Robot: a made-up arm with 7 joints. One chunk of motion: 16 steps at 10 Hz.
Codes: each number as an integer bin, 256 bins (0 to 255) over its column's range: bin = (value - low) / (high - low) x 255, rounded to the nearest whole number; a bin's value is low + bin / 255 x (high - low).
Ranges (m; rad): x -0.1..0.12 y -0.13..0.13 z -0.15..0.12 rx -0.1..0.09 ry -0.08..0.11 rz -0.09..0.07
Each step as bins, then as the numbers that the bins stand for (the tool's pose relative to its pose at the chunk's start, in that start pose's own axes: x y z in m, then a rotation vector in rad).
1 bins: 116 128 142 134 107 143
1 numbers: 0.0001 0.0005 0.0004 -0.0002 -0.0003 -0.0003
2 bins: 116 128 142 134 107 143
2 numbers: 0.0001 0.0005 0.0004 -0.0002 -0.0003 -0.0003
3 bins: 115 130 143 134 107 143
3 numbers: -0.0008 0.0025 0.0014 -0.0002 -0.0003 -0.0003
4 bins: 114 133 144 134 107 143
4 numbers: -0.0016 0.0056 0.0025 -0.0002 -0.0003 -0.0003
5 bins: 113 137 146 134 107 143
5 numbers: -0.0025 0.0097 0.0046 -0.0002 -0.0003 -0.0003
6 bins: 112 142 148 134 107 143
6 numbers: -0.0034 0.0148 0.0067 -0.0002 -0.0003 -0.0003
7 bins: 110 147 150 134 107 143
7 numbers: -0.0051 0.0199 0.0088 -0.0002 -0.0003 -0.0003
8 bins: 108 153 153 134 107 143
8 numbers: -0.0068 0.0260 0.0120 -0.0002 -0.0003 -0.0003
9 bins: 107 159 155 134 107 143
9 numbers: -0.0077 0.0321 0.0141 -0.0002 -0.0003 -0.0003
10 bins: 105 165 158 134 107 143
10 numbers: -0.0094 0.0382 0.0173 -0.0002 -0.0003 -0.0003
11 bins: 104 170 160 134 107 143
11 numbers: -0.0103 0.0433 0.0194 -0.0002 -0.0003 -0.0003
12 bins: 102 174 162 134 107 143
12 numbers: -0.0120 0.0474 0.0215 -0.0002 -0.0003 -0.0003
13 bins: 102 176 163 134 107 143
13 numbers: -0.0120 0.0495 0.0226 -0.0002 -0.0003 -0.0003
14 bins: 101 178 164 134 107 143
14 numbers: -0.0129 0.0515 0.0236 -0.0002 -0.0003 -0.0003
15 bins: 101 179 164 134 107 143
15 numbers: -0.0129 0.0525 0.0236 -0.0002 -0.0003 -0.0003
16 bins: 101 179 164 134 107 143
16 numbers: -0.0129 0.0525 0.0236 -0.0002 -0.0003 -0.0003
